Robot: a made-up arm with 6 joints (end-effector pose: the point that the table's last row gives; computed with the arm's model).
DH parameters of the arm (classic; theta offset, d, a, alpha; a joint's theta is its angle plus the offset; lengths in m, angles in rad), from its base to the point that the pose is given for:
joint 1: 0 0.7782 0.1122 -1.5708
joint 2: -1.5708 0 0.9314 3.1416
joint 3: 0 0 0.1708 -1.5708
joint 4: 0 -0.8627 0 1.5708
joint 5: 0 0 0 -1.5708
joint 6: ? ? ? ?
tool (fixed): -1.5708 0 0 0
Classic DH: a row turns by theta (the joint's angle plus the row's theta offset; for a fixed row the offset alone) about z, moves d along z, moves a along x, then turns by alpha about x.
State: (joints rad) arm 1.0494 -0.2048 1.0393 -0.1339 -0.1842 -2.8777
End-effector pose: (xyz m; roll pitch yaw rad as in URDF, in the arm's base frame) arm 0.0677 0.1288 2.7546 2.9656 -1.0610 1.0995
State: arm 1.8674 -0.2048 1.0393 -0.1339 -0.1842 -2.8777
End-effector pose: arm -0.0477 0.1375 2.7546 2.9656 -1.0610 1.9175
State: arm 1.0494 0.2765 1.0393 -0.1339 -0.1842 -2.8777
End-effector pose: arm 0.5216 0.9188 2.5147 2.9933 -0.5800 1.0786
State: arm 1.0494 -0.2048 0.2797 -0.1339 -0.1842 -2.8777
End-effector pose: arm 0.4024 0.7113 2.3087 3.0017 -0.3018 1.0750
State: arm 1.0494 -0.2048 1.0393 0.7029 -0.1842 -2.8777
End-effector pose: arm 0.0907 0.1055 2.7575 2.4133 -1.0892 0.7910
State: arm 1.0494 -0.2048 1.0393 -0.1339 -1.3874 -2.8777
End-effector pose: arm 0.1016 0.2350 2.5311 2.9210 0.1404 1.1824
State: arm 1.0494 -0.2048 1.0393 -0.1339 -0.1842 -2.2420
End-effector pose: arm 0.0677 0.1288 2.7546 2.3299 -1.0610 1.0995
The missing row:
joint 6: 1.5708 -0.2206 0 1.5708
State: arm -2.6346 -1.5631 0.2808 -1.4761 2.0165 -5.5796
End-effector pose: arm 0.9605 0.7602 1.4734 2.7414 0.4535 2.1158
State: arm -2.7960 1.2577 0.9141 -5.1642 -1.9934 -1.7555
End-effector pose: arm -1.7110 -0.4237 0.8830 -0.3271 0.2390 1.3513
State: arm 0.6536 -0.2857 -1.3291 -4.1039 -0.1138 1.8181
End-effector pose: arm 0.4524 0.3206 0.8301 2.1452 0.9717 0.4876
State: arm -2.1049 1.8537 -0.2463 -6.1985 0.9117 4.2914
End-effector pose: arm -0.3947 -0.6963 -0.5171 2.1054 1.1845 -1.9265
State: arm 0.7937 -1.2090 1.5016 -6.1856 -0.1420 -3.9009
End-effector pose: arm -1.2597 -1.2851 1.4326 0.6538 -0.5723 -2.3315
